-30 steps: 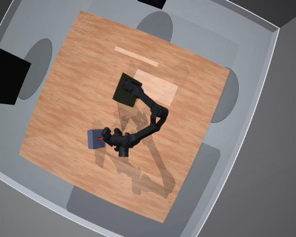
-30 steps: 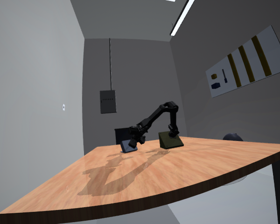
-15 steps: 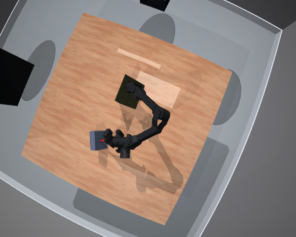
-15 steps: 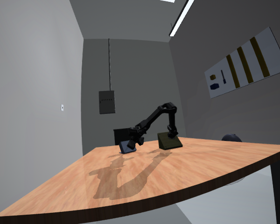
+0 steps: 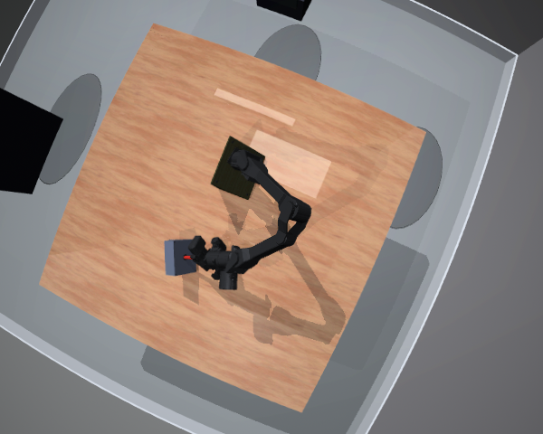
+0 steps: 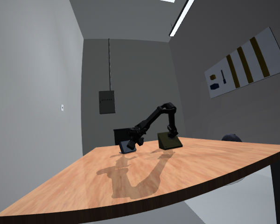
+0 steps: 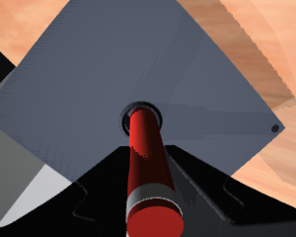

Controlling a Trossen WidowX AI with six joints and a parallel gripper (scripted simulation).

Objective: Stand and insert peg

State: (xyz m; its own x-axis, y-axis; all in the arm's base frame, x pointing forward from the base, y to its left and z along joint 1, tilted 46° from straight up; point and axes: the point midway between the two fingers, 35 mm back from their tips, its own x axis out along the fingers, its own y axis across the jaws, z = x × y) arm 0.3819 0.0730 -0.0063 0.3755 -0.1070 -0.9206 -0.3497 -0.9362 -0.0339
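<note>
Now: the grey sloped panel 50 mm to the right of my gripper tip, 30 mm below it and 30 mm ahead of it. From my gripper tip the other things lie so: red peg (10 mm to the left, 10 mm behind, 10 mm above).
</note>
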